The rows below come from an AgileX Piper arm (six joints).
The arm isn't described. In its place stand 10 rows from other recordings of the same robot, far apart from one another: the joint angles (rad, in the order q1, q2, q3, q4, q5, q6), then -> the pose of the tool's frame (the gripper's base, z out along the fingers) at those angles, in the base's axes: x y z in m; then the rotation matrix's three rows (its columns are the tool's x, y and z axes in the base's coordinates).
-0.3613 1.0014 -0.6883 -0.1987 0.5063 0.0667 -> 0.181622 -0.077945 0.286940; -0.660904 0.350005 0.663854; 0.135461 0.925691 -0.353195; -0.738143 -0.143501 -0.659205
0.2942 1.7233 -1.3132 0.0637 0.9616 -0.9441 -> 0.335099 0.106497 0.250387; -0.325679 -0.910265 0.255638; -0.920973 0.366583 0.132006; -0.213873 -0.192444 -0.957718
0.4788 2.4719 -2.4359 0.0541 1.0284 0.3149 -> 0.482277 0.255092 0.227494; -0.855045 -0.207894 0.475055; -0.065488 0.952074 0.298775; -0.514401 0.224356 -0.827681
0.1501 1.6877 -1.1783 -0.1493 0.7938 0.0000 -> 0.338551 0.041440 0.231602; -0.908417 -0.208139 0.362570; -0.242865 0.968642 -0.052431; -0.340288 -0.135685 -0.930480
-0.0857 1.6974 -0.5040 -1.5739 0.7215 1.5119 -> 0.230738 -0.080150 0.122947; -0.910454 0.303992 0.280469; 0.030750 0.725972 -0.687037; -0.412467 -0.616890 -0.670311
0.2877 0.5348 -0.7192 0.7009 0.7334 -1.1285 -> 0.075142 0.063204 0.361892; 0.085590 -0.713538 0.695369; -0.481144 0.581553 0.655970; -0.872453 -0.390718 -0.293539
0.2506 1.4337 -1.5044 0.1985 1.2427 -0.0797 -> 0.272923 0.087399 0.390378; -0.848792 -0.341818 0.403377; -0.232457 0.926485 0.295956; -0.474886 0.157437 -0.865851
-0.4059 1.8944 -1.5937 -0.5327 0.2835 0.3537 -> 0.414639 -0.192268 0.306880; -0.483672 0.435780 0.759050; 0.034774 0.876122 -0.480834; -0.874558 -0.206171 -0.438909
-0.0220 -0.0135 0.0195 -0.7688 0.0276 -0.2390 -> 0.056003 -0.002979 0.205631; -0.002054 0.073806 0.997271; -0.845562 0.532290 -0.041135; -0.533874 -0.843338 0.061314
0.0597 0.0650 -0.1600 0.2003 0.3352 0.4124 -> 0.052697 0.009116 0.233654; -0.190634 -0.019703 0.981463; 0.554547 0.822827 0.124230; -0.810022 0.567950 -0.145932
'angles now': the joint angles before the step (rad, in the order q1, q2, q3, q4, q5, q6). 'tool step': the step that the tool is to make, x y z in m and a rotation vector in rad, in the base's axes. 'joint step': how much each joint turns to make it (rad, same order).
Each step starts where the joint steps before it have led.
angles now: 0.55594 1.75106 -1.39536 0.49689 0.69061 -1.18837
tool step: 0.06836 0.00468 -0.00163 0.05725 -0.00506 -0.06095
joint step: -0.08058 0.21205 -0.29189 0.04448 0.05577 -0.00377
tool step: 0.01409 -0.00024 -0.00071 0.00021 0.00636 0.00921
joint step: -0.01810 0.05162 -0.08048 0.00413 0.04367 -0.00815
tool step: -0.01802 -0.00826 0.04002 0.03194 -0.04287 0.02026
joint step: -0.00312 -0.09390 0.00182 0.00722 0.04642 -0.00018
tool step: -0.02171 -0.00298 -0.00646 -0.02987 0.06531 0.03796
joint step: 0.01265 -0.05805 0.09756 0.00403 0.04081 -0.00609
